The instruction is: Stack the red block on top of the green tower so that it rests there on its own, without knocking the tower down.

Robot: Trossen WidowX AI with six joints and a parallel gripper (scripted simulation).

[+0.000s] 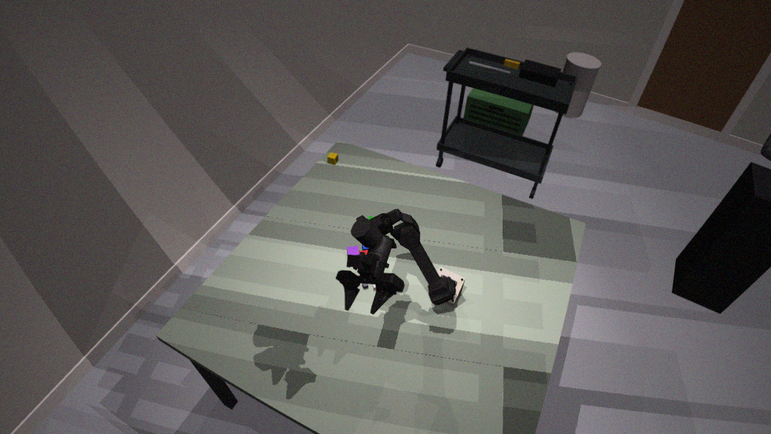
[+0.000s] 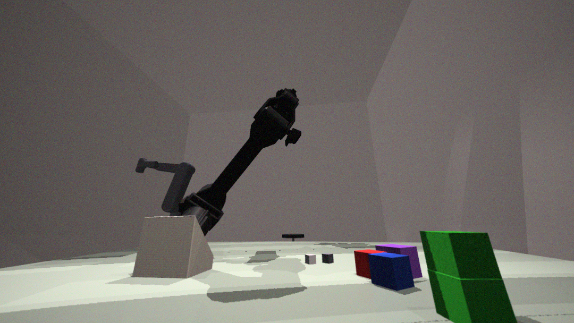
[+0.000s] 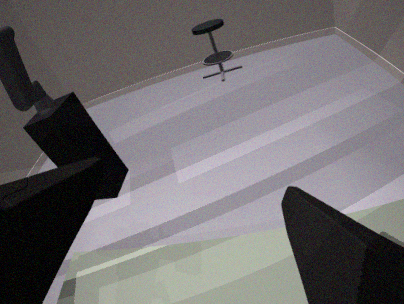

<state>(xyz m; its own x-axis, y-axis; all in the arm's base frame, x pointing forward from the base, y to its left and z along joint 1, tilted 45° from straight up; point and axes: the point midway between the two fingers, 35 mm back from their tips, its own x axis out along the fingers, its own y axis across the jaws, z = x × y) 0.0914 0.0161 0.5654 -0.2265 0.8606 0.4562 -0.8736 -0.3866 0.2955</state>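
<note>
Right now the red block is 420 mm to the right of my gripper tip, 420 mm below it and 260 mm ahead of it. From my gripper tip the other things lie so: pale block (430 mm below, 330 mm to the right, 150 mm ahead); dark block (430 mm below, 320 mm to the right, 190 mm ahead); purple block (410 mm to the right, 410 mm below, 310 mm ahead).
</note>
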